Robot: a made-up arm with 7 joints.
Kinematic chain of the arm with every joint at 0, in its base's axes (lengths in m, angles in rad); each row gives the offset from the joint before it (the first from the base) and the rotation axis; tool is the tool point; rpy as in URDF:
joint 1: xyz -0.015 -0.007 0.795 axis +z
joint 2: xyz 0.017 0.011 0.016 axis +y
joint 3: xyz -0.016 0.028 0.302 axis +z
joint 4: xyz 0.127 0 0.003 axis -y
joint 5: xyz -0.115 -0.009 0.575 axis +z
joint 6: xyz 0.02 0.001 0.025 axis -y
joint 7: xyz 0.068 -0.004 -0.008 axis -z
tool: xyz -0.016 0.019 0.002 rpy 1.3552 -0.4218 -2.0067
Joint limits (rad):
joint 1: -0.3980..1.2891
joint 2: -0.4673..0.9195
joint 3: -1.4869..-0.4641
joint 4: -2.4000..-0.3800
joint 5: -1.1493..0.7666
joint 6: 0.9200..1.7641
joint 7: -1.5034..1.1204
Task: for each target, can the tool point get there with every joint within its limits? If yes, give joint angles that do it. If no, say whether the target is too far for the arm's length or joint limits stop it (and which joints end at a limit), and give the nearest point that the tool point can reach.
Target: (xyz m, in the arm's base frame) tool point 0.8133 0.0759 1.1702
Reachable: yes | joints 0.6786 0.3319 -0.7471 -1.3019 -0.0811 1.5343 0.0447
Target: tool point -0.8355 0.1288 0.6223
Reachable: no: joint limits stop it (at a limit: joint 1, joint 2, joint 3, joint 4, joint 6, joint 7) | nearest point -0.3312 -0.4905 0.7238 | short by 0.805 m
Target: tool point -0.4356 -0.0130 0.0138
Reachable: no: joint limits stop it (at a limit: joint 1, joint 2, joint 3, joint 4, joint 6, joint 7) | nearest point 0.0856 -0.3072 0.3059 | short by 0.666 m
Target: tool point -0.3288 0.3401 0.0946
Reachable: no: joint limits stop it (at a limit: joint 1, joint 2, joint 3, joint 4, joint 5, joint 6, joint 7) | nearest point 0.2427 0.1896 0.2791 | short by 0.619 m
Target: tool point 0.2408 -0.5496 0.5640
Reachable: yes | joints -0.2517 0.5369 -0.7854 -2.2273 -0.6329 1.0949 -0.4868
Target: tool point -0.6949 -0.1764 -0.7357
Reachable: no: too far | nearest point 0.0952 -0.3230 0.2918 | short by 1.304 m
